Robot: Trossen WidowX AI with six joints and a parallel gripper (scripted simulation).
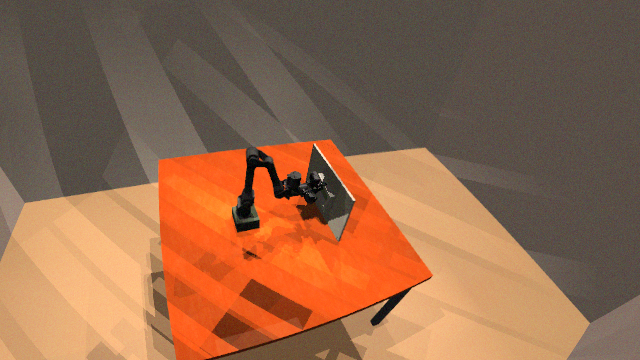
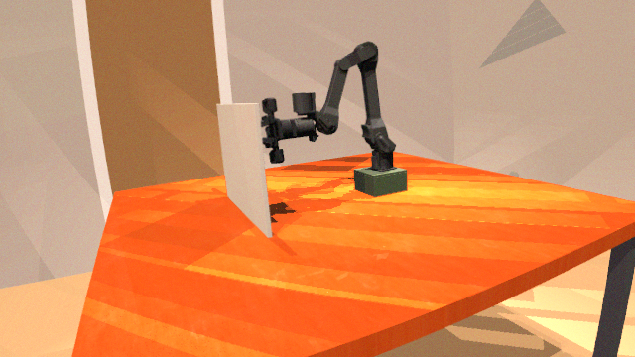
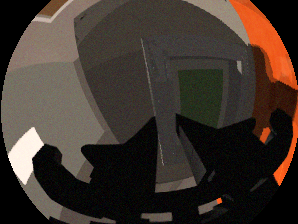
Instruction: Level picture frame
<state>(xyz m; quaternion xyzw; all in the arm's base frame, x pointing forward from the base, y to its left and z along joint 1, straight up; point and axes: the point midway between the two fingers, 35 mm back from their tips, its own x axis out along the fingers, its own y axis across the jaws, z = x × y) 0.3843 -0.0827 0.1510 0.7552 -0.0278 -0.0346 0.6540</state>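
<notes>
The picture frame lies 50 mm below my gripper tip. The rest, counted from my gripper tip: wall panel (20 mm ahead, 20 mm to the left, 70 mm below).
</notes>
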